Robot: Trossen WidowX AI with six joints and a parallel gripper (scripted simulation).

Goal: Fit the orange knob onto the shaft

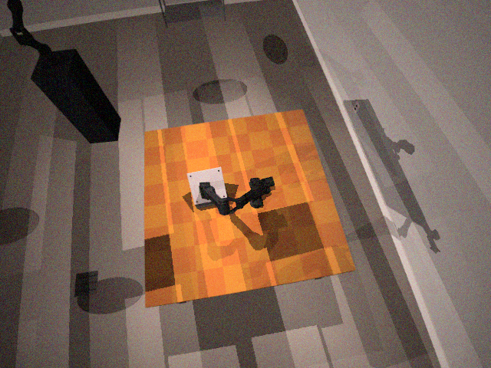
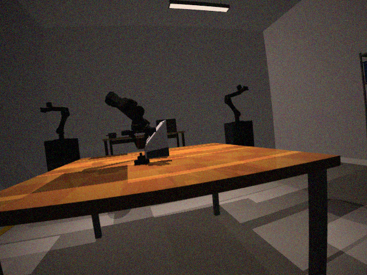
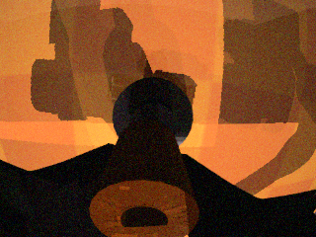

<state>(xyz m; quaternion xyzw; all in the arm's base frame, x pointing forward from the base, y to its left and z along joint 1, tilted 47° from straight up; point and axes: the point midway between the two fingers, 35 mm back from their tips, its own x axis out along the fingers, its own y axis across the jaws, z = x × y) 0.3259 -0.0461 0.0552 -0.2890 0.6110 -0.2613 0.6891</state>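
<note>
The round dark pedestal lies 60 mm below my gripper tip. From my gripper tip the other things lie so: orange knob (20 mm above).
</note>
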